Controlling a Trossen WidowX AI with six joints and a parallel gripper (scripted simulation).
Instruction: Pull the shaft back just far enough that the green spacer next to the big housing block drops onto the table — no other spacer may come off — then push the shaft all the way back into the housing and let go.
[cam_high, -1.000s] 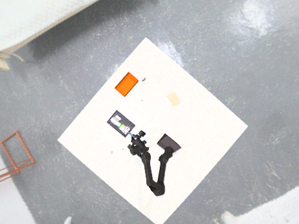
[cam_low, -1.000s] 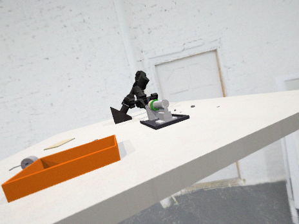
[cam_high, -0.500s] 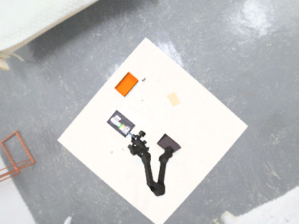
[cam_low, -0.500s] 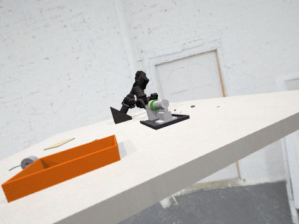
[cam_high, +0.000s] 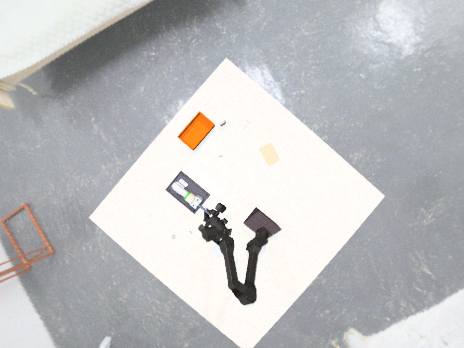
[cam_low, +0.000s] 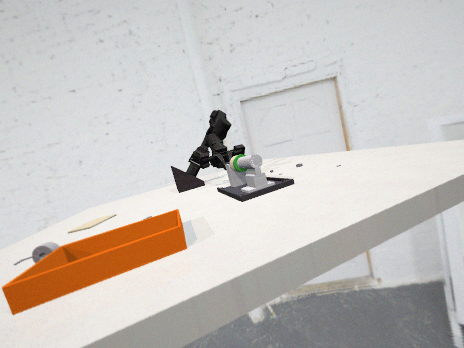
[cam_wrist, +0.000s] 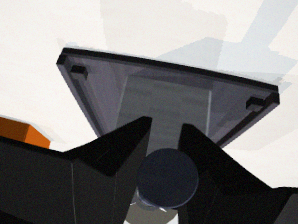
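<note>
The dark grey shaft is 6 cm ahead of my gripper tip and 2 cm above it. Round my gripper tip: orange tray (34 cm ahead, 31 cm to the right, 5 cm below); green spacer (13 cm ahead, 2 cm above); tan card (49 cm to the right, 8 cm behind, 5 cm below).
</note>
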